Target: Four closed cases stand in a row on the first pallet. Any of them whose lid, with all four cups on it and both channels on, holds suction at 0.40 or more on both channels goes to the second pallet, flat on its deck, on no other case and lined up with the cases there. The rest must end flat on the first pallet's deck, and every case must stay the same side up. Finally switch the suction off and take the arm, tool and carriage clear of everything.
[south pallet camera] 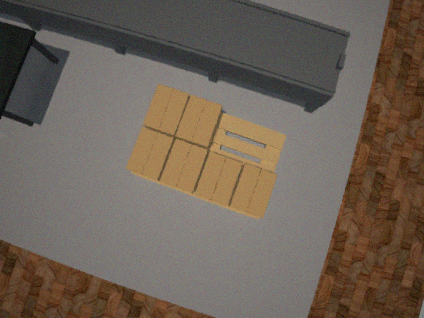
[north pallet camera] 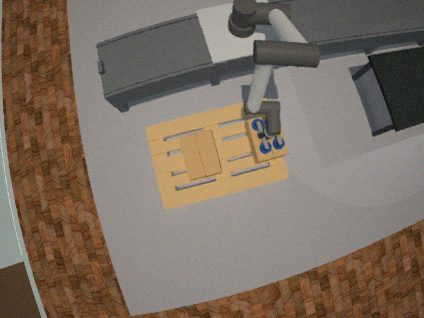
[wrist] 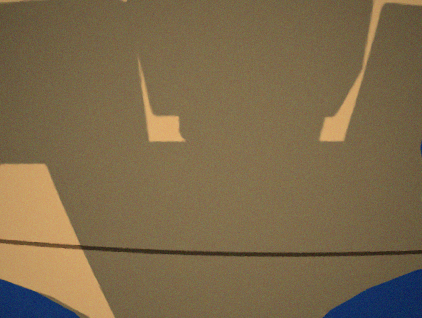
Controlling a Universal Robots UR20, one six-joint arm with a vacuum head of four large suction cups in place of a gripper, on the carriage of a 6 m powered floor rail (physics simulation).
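Seen in the pictures: hand, its tool point: [wrist: 197,219]; arm's base, origin of its link: [north pallet camera: 241,27].
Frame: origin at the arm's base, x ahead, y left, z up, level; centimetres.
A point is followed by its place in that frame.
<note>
My vacuum head [north pallet camera: 268,135] @[y -5.1, x 98.5, z -22.8 cm] is over the case [north pallet camera: 256,151] @[y -19.2, x 109.9, z -21.2 cm] [wrist: 225,200] @[y -7.6, x 97.7, z -21.1 cm] at the right end of the first pallet [north pallet camera: 171,199] @[y -102.5, x 129.2, z -42.5 cm]. Its blue cups [wrist: 385,300] are very close to the lid or on it; contact and suction cannot be told. The lid seam runs across the wrist view, under the head's shadow. Another closed case [north pallet camera: 200,154] @[y -65.7, x 99.5, z -21.0 cm] lies flat left of the middle of that pallet, apart from the first. On the second pallet [south pallet camera: 250,127] @[y 501.0, x 65.8, z -42.6 cm], several closed cases lie flat: two [south pallet camera: 166,110] @[y 428.6, x 78.9, z -21.1 cm] [south pallet camera: 199,121] @[y 457.9, x 79.4, z -21.1 cm] in the upper row, the others [south pallet camera: 151,154] @[y 428.9, x 117.8, z -21.1 cm] [south pallet camera: 255,191] @[y 519.3, x 120.4, z -21.2 cm] in the lower row.
The dark floor rail [north pallet camera: 150,60] [south pallet camera: 200,42] runs behind both pallets, with the white carriage plate [north pallet camera: 220,40] @[y -22.6, x 9.5, z -0.1 cm] near the first. A black-topped table [north pallet camera: 405,90] @[y 149.0, x 93.6, z -4.0 cm] [south pallet camera: 12,60] @[y 292.8, x 80.2, z -4.1 cm] stands between the pallet areas. Bare deck shows at the second pallet's upper right.
</note>
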